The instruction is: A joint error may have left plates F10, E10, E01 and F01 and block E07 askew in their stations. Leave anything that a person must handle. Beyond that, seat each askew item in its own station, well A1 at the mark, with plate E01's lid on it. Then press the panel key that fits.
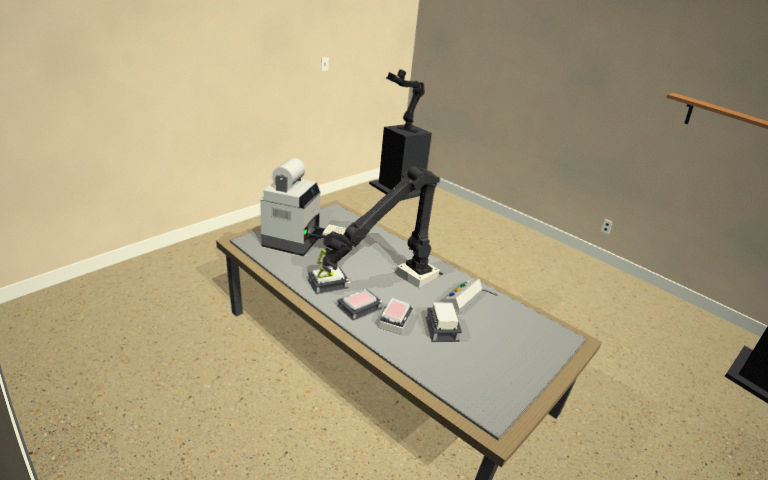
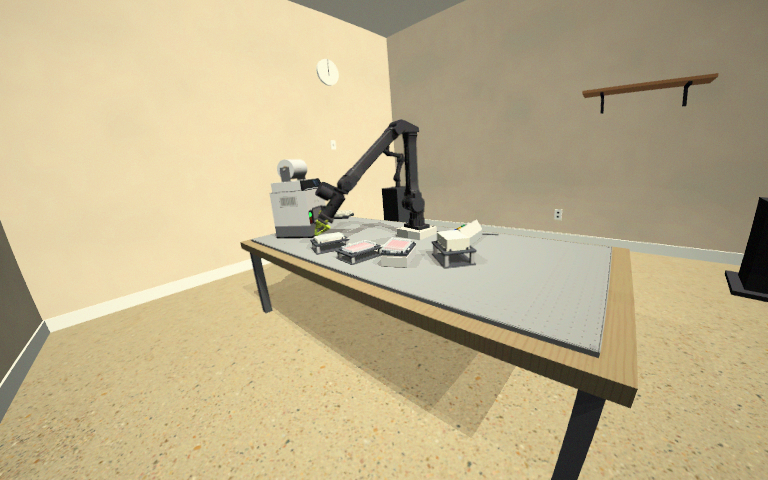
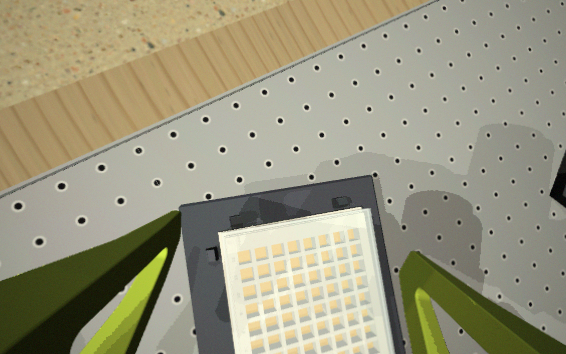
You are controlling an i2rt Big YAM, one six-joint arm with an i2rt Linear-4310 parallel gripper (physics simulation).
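Note:
My gripper [image 1: 325, 270] [image 2: 321, 227] [image 3: 295, 242] is open, its green fingers on either side of a cream plate [image 2: 330, 237] [image 3: 300, 285] with orange wells. That plate lies on a dark station [image 1: 330, 287] [image 3: 295, 194]; its edges run about parallel to the station's, with small guide posts beside it. Whether it is fully seated is unclear. A pink-welled plate [image 1: 361, 299] [image 2: 359, 246] lies on a dark station, another pink-welled plate [image 1: 397, 309] [image 2: 398, 243] on a white-based one. A tall cream block [image 1: 446, 315] [image 2: 453, 240] rests on a raised dark stand. Labels are unreadable.
A key panel [image 1: 467, 294] [image 2: 471, 229] with blue, yellow and green keys stands behind the block. A grey machine [image 1: 281, 223] [image 2: 289, 206] with a roll on top stands at the left end; a pale plate [image 1: 334, 229] lies beside it. The arm's base [image 1: 417, 275] stands behind the stations.

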